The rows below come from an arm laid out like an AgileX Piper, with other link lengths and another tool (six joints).
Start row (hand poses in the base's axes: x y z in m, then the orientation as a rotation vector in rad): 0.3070, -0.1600, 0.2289, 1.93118, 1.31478, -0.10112
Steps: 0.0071, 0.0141, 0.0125, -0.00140, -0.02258, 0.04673; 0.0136, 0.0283, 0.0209, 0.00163, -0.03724, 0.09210; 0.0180, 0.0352, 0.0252, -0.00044, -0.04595, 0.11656; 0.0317, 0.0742, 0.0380, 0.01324, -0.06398, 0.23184; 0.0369, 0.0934, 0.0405, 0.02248, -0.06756, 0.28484; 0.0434, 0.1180, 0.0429, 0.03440, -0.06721, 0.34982; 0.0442, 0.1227, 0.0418, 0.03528, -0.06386, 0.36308; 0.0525, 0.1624, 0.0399, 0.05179, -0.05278, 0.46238; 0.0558, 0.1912, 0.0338, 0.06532, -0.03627, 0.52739; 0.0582, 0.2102, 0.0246, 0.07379, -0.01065, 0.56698; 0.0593, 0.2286, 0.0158, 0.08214, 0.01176, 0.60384; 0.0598, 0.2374, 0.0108, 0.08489, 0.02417, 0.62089; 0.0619, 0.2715, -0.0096, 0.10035, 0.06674, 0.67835; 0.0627, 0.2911, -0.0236, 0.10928, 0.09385, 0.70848; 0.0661, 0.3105, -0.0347, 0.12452, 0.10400, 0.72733; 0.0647, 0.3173, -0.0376, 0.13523, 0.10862, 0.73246
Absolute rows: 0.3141, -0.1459, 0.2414, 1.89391, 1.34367, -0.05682; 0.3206, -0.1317, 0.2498, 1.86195, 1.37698, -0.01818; 0.3250, -0.1248, 0.2541, 1.84122, 1.39300, 0.00096; 0.3387, -0.0858, 0.2669, 1.76400, 1.48833, 0.08424; 0.3439, -0.0666, 0.2694, 1.72999, 1.53497, 0.12003; 0.3504, -0.0420, 0.2718, 1.68804, 1.59460, 0.15993; 0.3512, -0.0373, 0.2707, 1.67864, 1.60843, 0.16395; 0.3595, 0.0024, 0.2688, 1.61109, 1.70394, 0.21411; 0.3628, 0.0312, 0.2627, 1.56806, 1.77265, 0.24036; 0.3652, 0.0502, 0.2535, 1.54327, 1.82533, 0.24204; 0.3663, 0.0686, 0.2447, 1.51941, 1.87323, 0.24532; 0.3668, 0.0774, 0.2397, 1.50750, 1.89637, 0.24414; 0.3689, 0.1115, 0.2193, 1.47044, 1.97675, 0.24386; 0.3697, 0.1311, 0.2053, 1.45105, 2.02245, 0.23977; 0.3731, 0.1505, 0.1942, 1.44490, 2.04977, 0.25059; 0.3717, 0.1573, 0.1913, 1.44807, 2.06113, 0.25649
